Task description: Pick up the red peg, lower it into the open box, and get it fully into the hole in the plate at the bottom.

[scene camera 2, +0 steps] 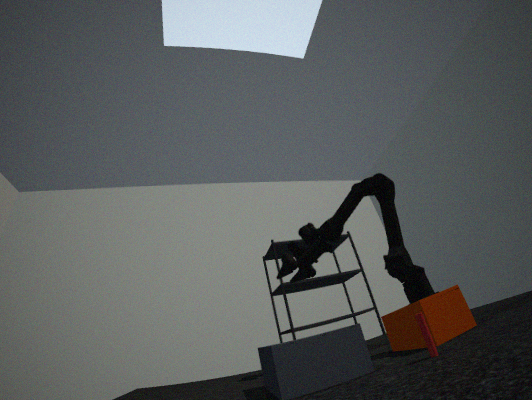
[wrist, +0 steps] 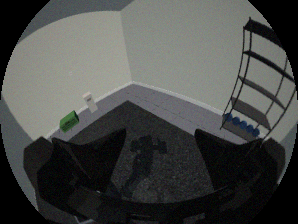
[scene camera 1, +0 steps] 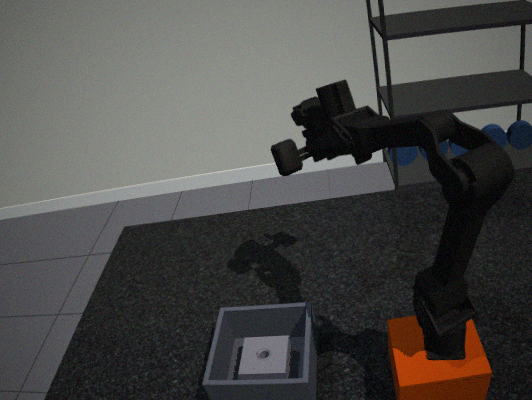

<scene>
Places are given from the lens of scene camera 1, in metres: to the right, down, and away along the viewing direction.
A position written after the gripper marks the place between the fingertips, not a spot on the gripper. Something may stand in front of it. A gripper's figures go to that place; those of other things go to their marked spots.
gripper (scene camera 1: pixel 291 149): 0.05, -0.11, 0.96
pale plate (scene camera 1: pixel 270 357): 0.01, 0.30, 0.84
</scene>
